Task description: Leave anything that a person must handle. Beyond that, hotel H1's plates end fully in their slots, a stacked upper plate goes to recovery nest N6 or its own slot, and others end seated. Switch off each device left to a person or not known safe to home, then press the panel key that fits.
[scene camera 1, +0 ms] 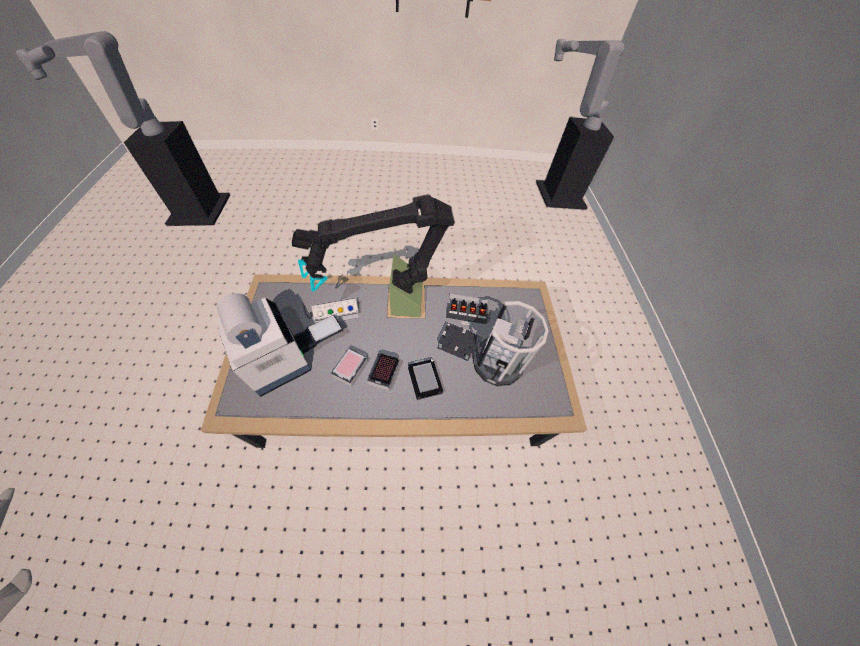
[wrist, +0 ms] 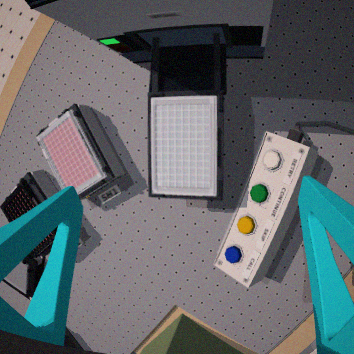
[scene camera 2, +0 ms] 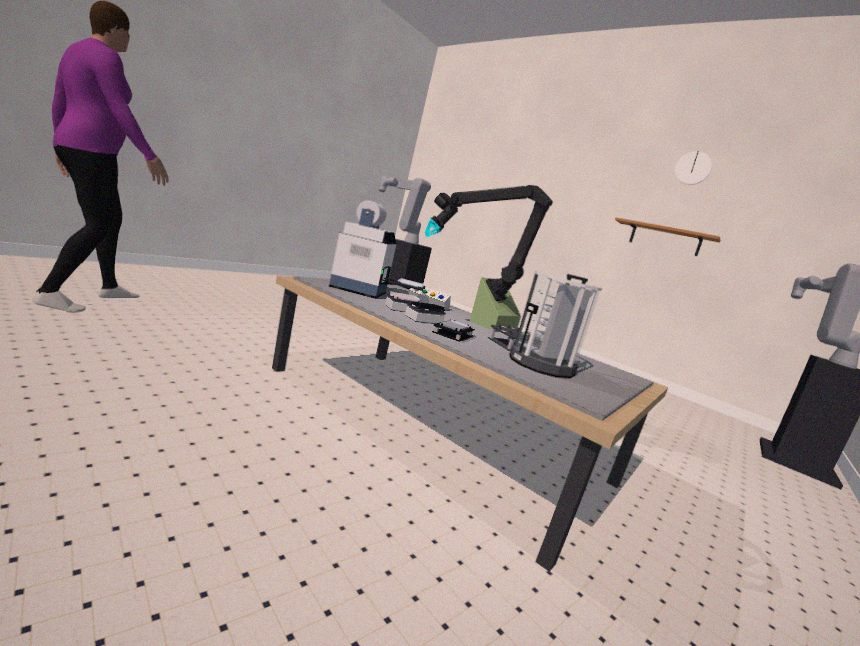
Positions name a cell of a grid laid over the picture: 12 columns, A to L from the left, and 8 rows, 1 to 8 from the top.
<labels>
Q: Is my gripper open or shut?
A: Open.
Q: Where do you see a white button box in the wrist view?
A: J5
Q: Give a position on a plate sealer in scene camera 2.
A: At F4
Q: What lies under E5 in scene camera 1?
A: A plate sealer.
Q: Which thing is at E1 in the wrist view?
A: A plate sealer.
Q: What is my gripper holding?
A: Nothing.
</labels>
